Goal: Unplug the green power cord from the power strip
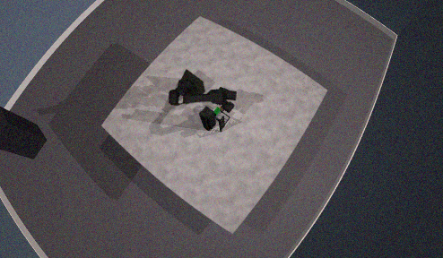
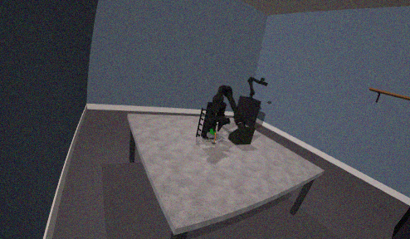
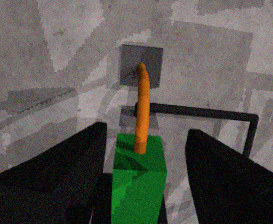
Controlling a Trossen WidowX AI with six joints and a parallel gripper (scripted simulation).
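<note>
Right now the green plug is 60 mm to the right of my gripper tip and 10 mm below it.
</note>
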